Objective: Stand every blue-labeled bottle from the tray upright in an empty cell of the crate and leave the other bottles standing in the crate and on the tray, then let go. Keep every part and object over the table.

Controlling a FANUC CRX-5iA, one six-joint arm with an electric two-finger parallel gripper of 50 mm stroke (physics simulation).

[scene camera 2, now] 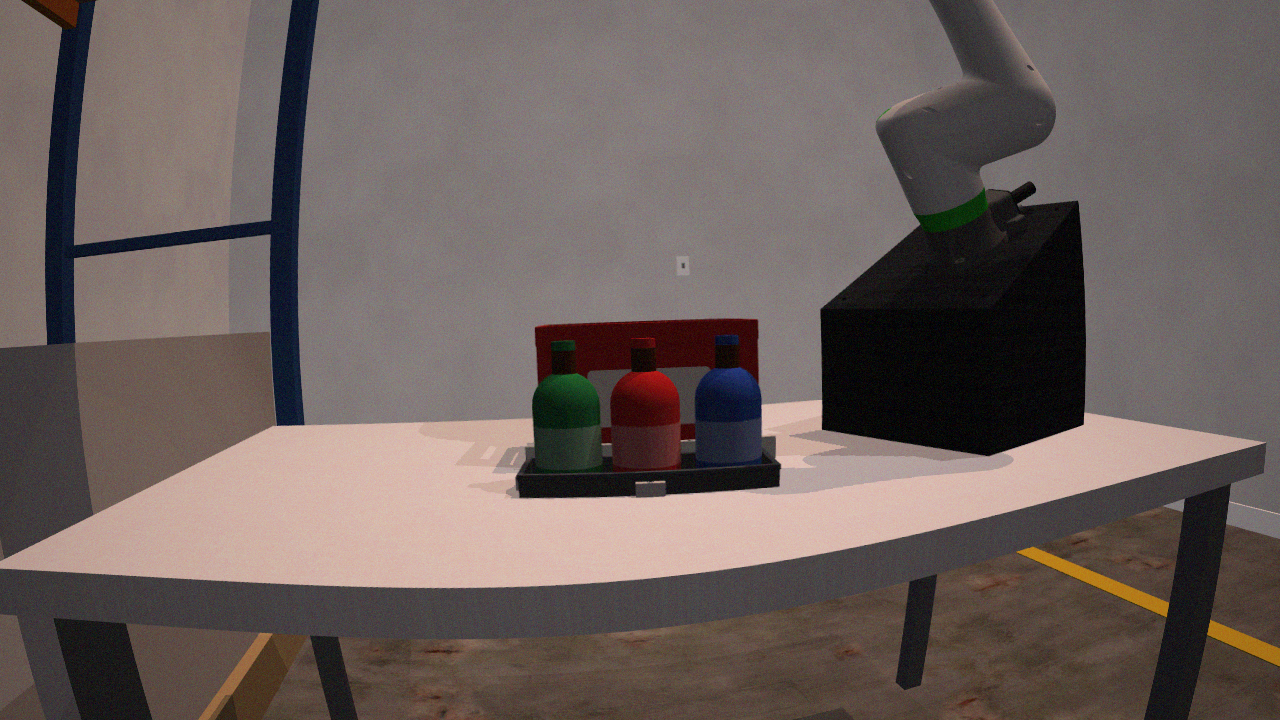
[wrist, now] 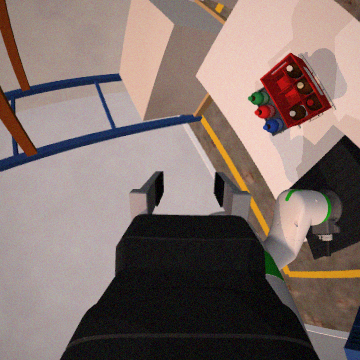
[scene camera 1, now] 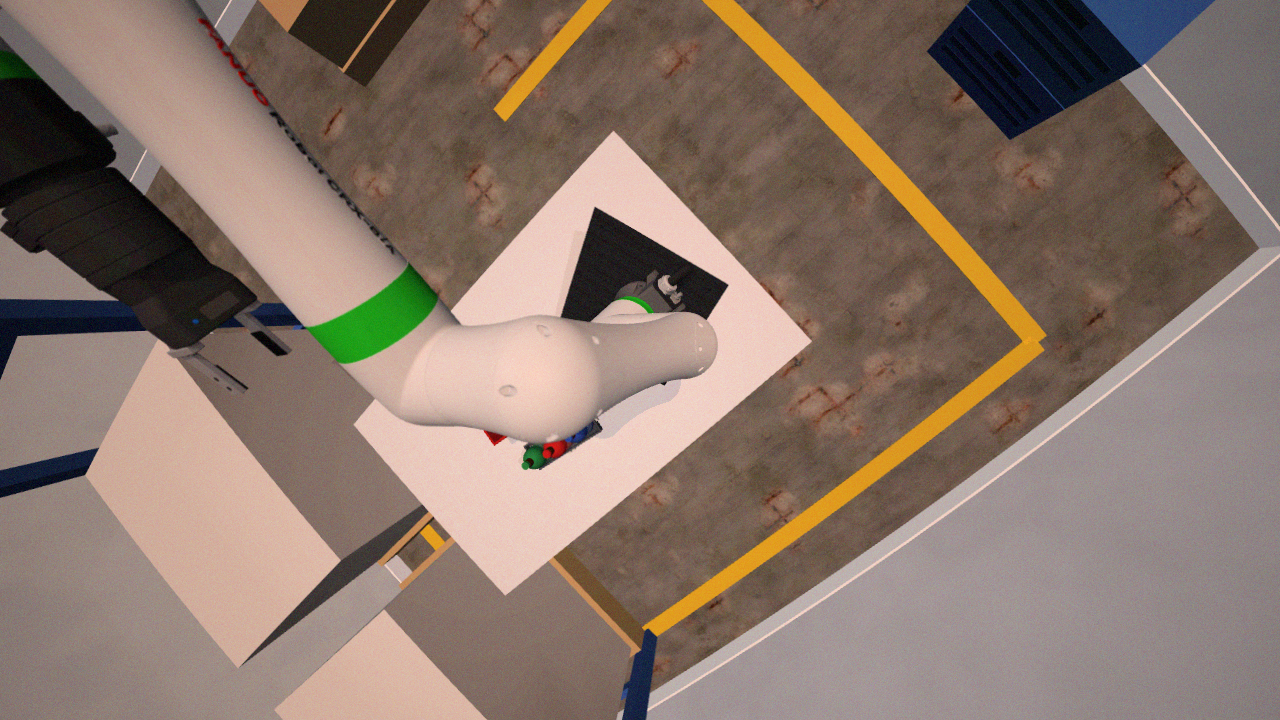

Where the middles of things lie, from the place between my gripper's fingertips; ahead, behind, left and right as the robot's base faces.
Right now my hand is 11 cm short of the blue bottle [scene camera 2: 728, 406], 31 cm to the right of it and 82 cm above it. Round my hand: red bottle [scene camera 2: 645, 407] (20 cm ahead, 31 cm to the left, 82 cm below); then green bottle [scene camera 2: 565, 407] (29 cm ahead, 31 cm to the left, 82 cm below).
